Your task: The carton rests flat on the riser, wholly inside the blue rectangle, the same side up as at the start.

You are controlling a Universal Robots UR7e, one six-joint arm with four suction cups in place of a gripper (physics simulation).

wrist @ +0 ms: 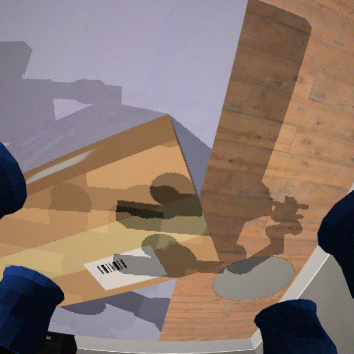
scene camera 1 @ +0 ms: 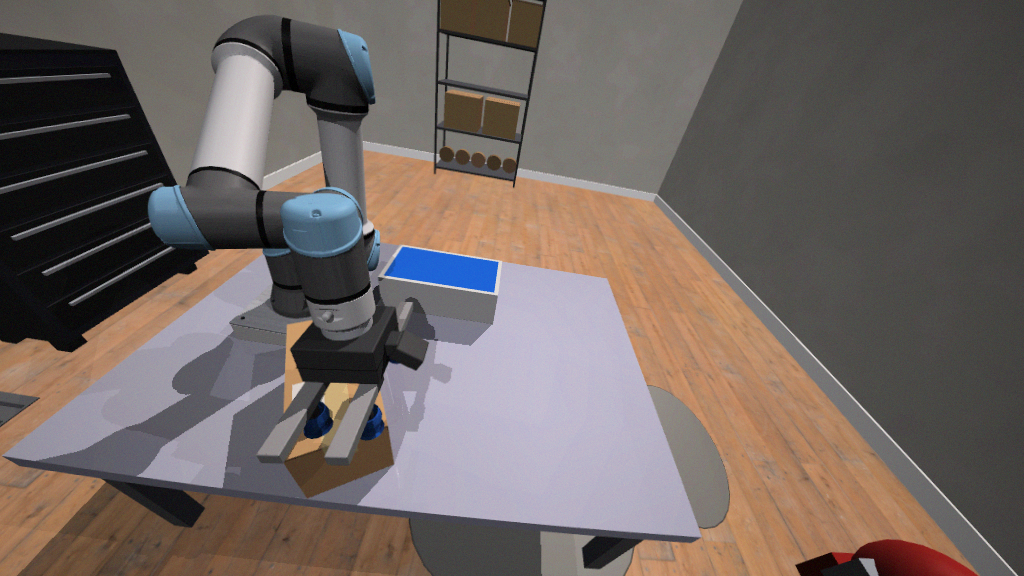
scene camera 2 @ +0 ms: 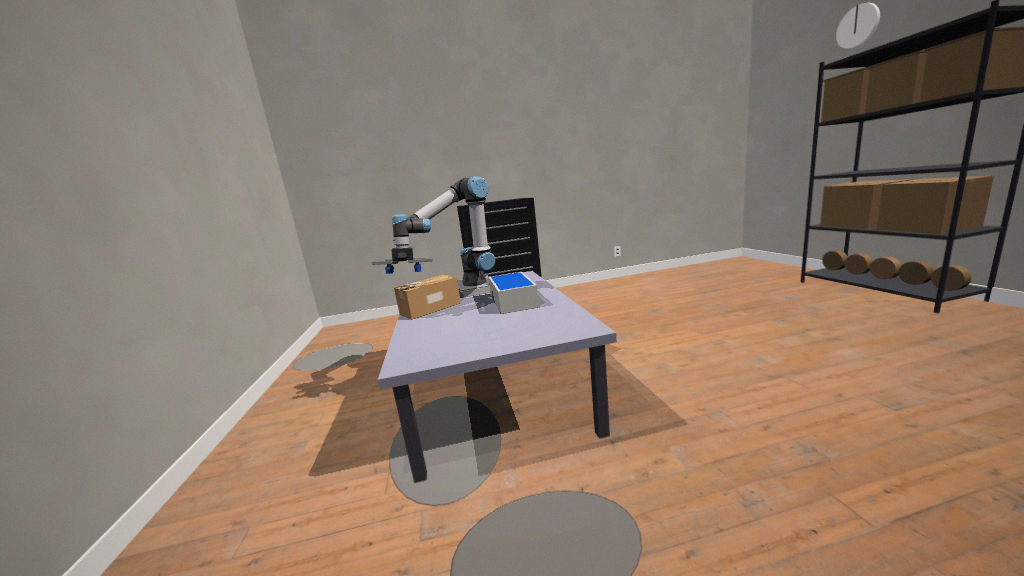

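Seen in the pictures: hand, its tool point: (wrist: 166, 269) (scene camera 2: 404, 271); arm's base, origin of its link: (scene camera 1: 303, 299) (scene camera 2: 474, 282).
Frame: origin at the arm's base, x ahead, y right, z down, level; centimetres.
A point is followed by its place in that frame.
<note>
The brown carton (scene camera 1: 343, 472) @(x 29.7, y 43.3, z 0.8 cm) (scene camera 2: 416, 304) @(x 35.4, y 35.5, z -1.7 cm) (wrist: 135, 175) @(x 33.7, y 36.3, z -10.1 cm) lies on the table (scene camera 1: 537, 372) @(x 69.0, y 11.6, z 5.5 cm) (scene camera 2: 501, 336) @(x 84.1, y -0.2, z 5.5 cm) (wrist: 150, 40) @(x 46.8, y 35.2, z 5.5 cm), close to one edge, apart from the riser. Tape and a barcode label show on its top, and a white label on one side. My gripper (scene camera 1: 343, 422) (scene camera 2: 403, 268) @(x 34.2, y 38.5, z -19.9 cm) (wrist: 167, 260) @(x 34.2, y 38.5, z -19.9 cm) has its blue suction cups above the carton, with a gap between them in scene camera 2; it is open and holds nothing. The pale riser (scene camera 1: 443, 300) @(x 38.8, y -6.3, z -1.3 cm) (scene camera 2: 517, 299) @(x 55.5, y -15.1, z -0.6 cm) bears the blue rectangle (scene camera 1: 443, 269) @(x 36.9, y -15.4, z -6.5 cm) (scene camera 2: 512, 280) @(x 38.1, y -17.2, z -6.5 cm) on its top. In scene camera 1 my gripper hides part of the carton.
The arm's base (scene camera 1: 257, 325) @(x -5.3, y 11.8, z -0.1 cm) stands on the table beside the riser. A black drawer cabinet (scene camera 1: 71, 171) (scene camera 2: 512, 236) stands behind the arm. A shelf rack (scene camera 1: 436, 107) (scene camera 2: 813, 171) with boxes is farther off. A red object (scene camera 1: 909, 558) shows at the lower right in scene camera 1.
</note>
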